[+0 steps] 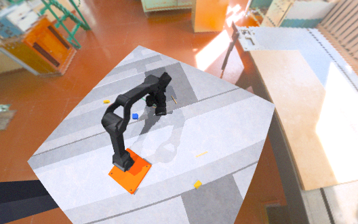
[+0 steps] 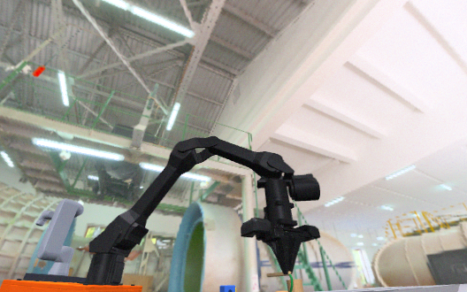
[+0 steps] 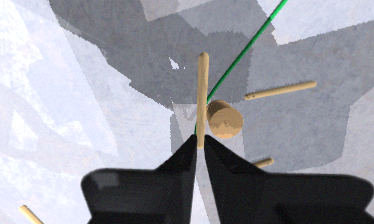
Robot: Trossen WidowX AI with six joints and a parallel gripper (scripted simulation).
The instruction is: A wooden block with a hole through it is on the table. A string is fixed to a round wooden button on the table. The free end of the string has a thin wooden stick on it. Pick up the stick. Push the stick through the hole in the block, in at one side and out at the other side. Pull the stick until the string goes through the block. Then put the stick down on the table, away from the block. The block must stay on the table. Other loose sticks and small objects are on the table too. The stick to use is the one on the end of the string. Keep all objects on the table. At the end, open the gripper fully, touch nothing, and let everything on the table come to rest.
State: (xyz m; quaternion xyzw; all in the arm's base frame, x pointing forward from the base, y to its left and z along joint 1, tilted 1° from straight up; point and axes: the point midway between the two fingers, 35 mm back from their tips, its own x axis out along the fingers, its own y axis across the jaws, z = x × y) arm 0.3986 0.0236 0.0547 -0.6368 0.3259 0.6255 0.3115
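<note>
Now: gripper tip 1 cm short of the tan wooden block, 2 cm to the right of it and 3 cm above it. Round my gripper tip: thin wooden stick: 1 cm behind, 1 cm to the left; then blue cube: 15 cm behind, 13 cm to the left, 3 cm below; then round wooden button: 26 cm to the left, 4 cm below.
</note>
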